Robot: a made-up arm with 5 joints.
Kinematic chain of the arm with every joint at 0, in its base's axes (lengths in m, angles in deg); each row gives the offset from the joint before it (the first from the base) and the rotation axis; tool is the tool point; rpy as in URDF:
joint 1: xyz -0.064 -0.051 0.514 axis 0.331 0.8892 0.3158
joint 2: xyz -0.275 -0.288 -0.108 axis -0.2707 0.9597 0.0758
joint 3: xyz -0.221 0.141 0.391 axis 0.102 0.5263 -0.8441
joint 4: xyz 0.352 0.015 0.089 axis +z
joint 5: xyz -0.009 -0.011 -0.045 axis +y
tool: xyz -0.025 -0.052 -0.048 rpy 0 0 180
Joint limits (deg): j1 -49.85..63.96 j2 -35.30..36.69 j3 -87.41..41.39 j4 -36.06..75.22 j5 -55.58..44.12
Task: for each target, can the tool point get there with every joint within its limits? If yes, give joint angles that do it. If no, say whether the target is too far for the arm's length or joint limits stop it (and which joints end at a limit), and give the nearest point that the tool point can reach.
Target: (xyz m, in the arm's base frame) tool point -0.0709 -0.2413 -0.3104
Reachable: no: joint limits stop it (at a limit: joint 1, joint 2, joint 5) | nearest point 0.0003 -0.2551 0.4084 | short by 0.722 m
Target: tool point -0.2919 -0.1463 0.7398
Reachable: yes | joints -27.57 4.45 -4.84 30.85 -14.83
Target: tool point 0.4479 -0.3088 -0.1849
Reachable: no: joint limits stop it (at a limit: joint 1, joint 2, joint 4, joint 5) | nearest point 0.0709 -0.2476 0.4139 | short by 0.710 m
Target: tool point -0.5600 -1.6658 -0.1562
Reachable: no: too far | nearest point -0.1031 -0.6473 0.6544 | short by 1.380 m
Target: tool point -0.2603 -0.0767 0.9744
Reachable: yes | joints 8.99 -13.16 -34.37 56.78 -47.68
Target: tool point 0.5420 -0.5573 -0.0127
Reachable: no: joint limits stop it (at a limit: joint 1, joint 2, joint 4, joint 5) | nearest point 0.0463 -0.3510 0.4222 | short by 0.691 m
